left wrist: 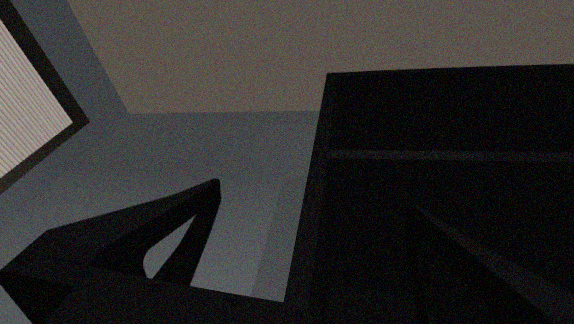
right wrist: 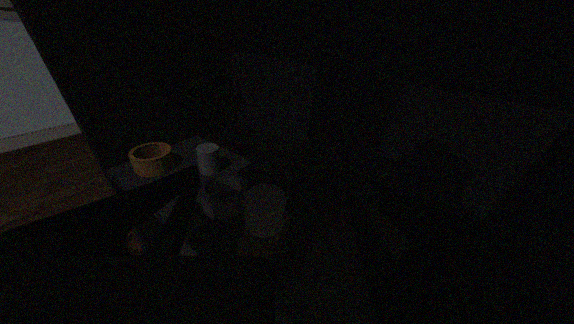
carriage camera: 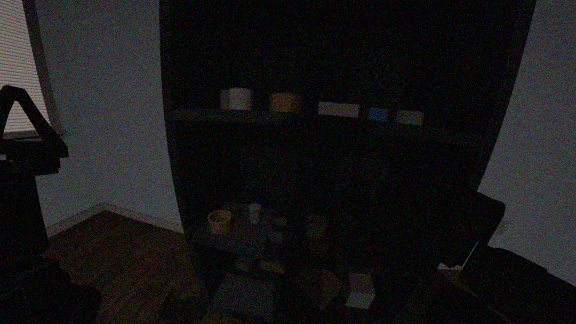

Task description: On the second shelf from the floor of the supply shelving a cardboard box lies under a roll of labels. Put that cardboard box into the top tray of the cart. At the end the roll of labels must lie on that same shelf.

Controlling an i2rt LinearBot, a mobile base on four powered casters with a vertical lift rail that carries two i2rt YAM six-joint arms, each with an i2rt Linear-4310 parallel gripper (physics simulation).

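Frame: origin at the left arm's base, x ahead, y left, z up, level; centimetres.
Seen in the pictures: left gripper, fingertip midpoint: (left wrist: 312, 202); right gripper, fingertip midpoint: (right wrist: 274, 175) (carriage camera: 363, 197).
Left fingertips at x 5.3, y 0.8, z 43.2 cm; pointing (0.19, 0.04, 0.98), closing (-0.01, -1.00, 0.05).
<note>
Offsets run from my left fingertips to a thing's top centre. "*": to the spot under its first point. Level surfaces: height alone.
The dim roll of labels @(* dx +28.8, dy -47.7, dz -36.5 cm) (carriage camera: 316, 223) (right wrist: 265, 210) sits on the second shelf @(dz -47.7 cm) (carriage camera: 235, 240) (right wrist: 120, 179). Under it the small brown cardboard box @(dx +30.4, dy -49.3, dz -42.7 cm) (carriage camera: 318, 247) (right wrist: 256, 247) shows faintly. My right arm reaches in from the right in the carriage view, very dark against the shelving. My right gripper (right wrist: 274, 175) is open; its fingers are barely visible, and the roll appears between and beyond them in the right wrist view. My left gripper (left wrist: 312, 202) is open and empty, raised at the left, away from the shelf. The cart does not show.
An orange ring @(dx +38.7, dy -11.5, dz -42.7 cm) (carriage camera: 220, 222) (right wrist: 150, 160) and a pale cylinder @(dx +44.4, dy -25.0, dz -40.7 cm) (carriage camera: 254, 213) (right wrist: 207, 159) stand left of the roll. The shelf above holds a white roll @(dx +35.6, dy -22.0, dz +4.0 cm) (carriage camera: 240, 99), an orange roll @(dx +35.3, dy -35.4, dz +3.0 cm) (carriage camera: 285, 102) and a blue box @(dx +40.1, dy -67.0, dz +2.0 cm) (carriage camera: 377, 114). Below stands a white box @(dx +35.4, dy -79.2, dz -80.4 cm) (carriage camera: 361, 290).
</note>
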